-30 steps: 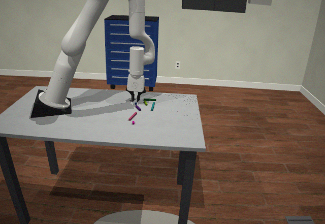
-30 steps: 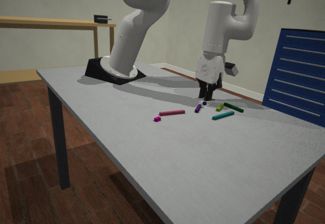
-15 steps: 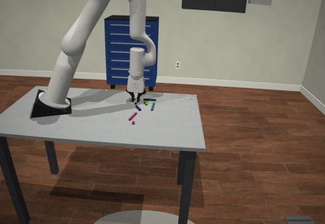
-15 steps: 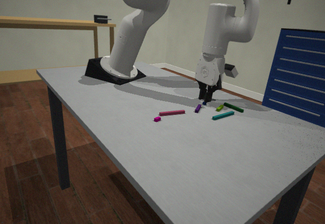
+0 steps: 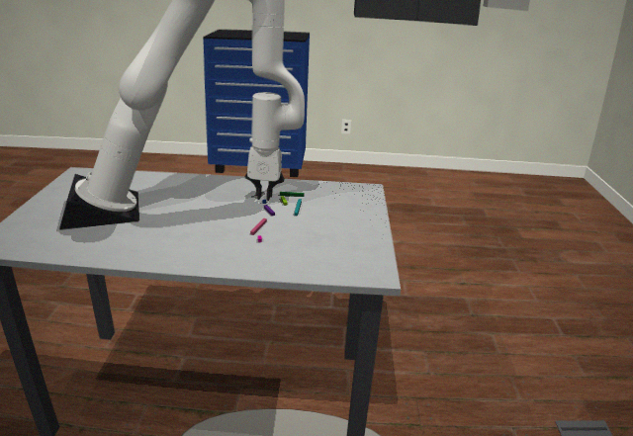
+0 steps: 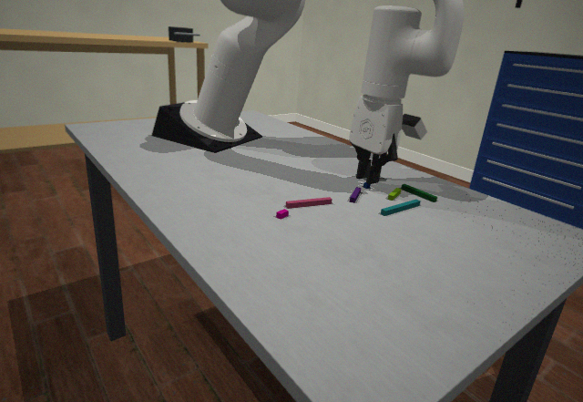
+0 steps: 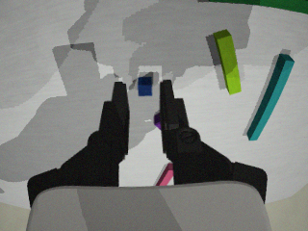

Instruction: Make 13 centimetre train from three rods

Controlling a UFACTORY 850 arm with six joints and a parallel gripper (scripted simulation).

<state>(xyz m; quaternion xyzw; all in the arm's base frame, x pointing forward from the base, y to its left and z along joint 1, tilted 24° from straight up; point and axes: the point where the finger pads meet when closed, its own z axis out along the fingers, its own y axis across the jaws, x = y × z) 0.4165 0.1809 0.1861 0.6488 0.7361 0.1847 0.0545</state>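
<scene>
Now: hand 30 mm above the blue rod. From my hand the other things lie so: lime rod: 60 mm ahead, 30 mm to the left, 30 mm below; purple rod: 40 mm ahead, 50 mm to the right, 30 mm below; green rod: 60 mm ahead, 90 mm to the left, 30 mm below.
</scene>
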